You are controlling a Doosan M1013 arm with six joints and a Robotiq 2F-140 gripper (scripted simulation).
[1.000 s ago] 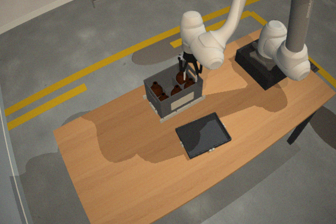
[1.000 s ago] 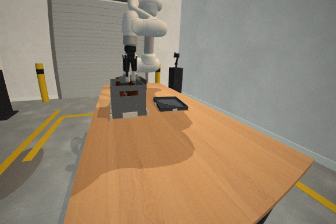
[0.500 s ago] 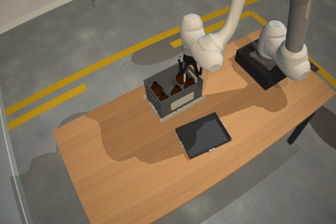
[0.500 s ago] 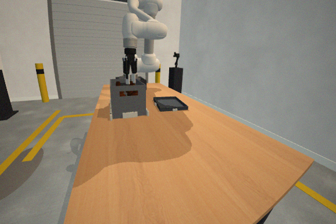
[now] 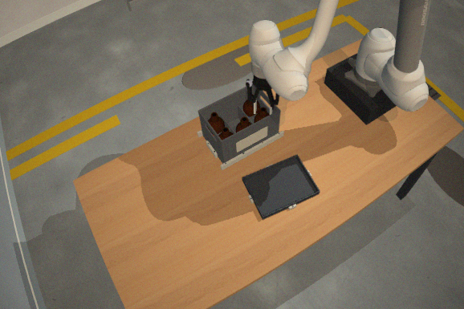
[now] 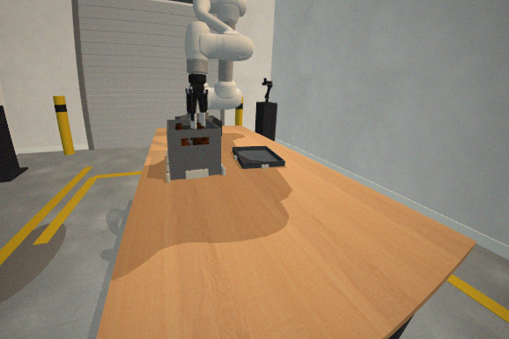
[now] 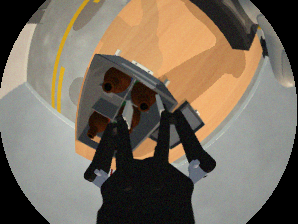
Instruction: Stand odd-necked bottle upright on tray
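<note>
The glass bottle is 9 cm ahead of my hand, 1 cm to the right of it and 9 cm below it. Round my hand: dark tray 11 cm ahead, 25 cm to the left, 16 cm below; then grey crate 8 cm ahead, 5 cm to the right, 9 cm below.
</note>
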